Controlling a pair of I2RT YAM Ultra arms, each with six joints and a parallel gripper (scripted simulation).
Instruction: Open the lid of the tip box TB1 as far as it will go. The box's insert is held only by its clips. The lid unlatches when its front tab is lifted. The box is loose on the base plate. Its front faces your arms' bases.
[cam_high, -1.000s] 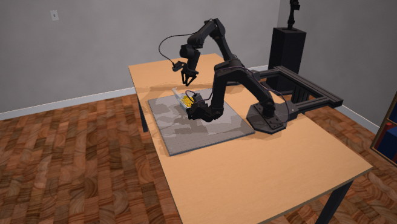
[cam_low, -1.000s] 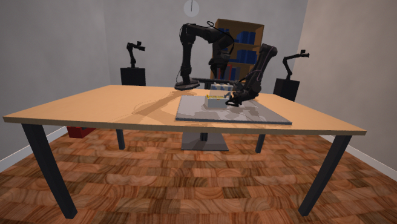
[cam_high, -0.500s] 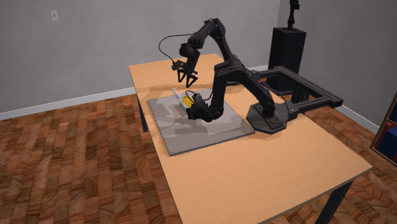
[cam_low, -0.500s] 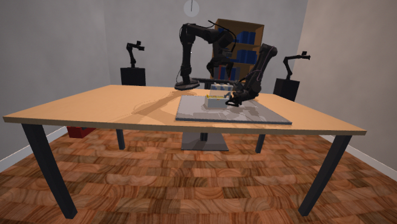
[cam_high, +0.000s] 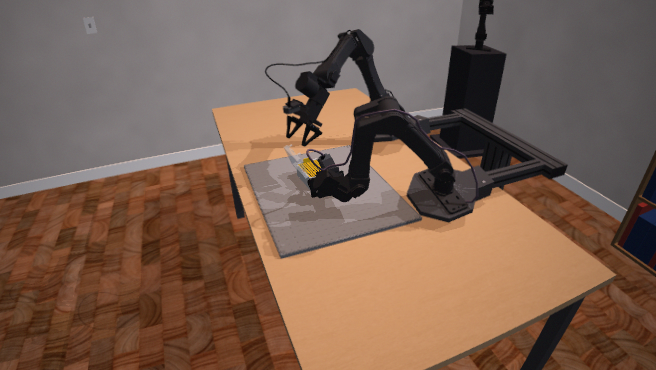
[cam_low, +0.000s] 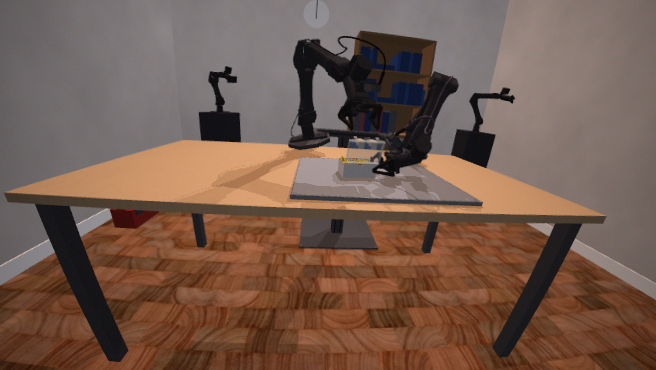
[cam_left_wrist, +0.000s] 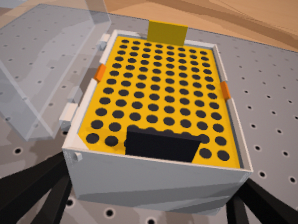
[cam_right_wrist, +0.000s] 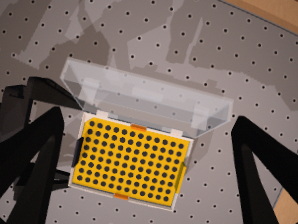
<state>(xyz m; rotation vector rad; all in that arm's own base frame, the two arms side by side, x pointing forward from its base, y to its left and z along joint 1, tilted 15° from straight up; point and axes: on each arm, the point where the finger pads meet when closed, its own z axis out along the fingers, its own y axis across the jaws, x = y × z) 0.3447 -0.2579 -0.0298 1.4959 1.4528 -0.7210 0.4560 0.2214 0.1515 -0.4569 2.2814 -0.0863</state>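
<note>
The yellow hole-grid insert lies 50 mm to the right of my left hand, 20 mm ahead of it and 20 mm above it. From my left hand the other things lie so: tip box 50 mm to the right, 30 mm ahead, 30 mm above.
</note>
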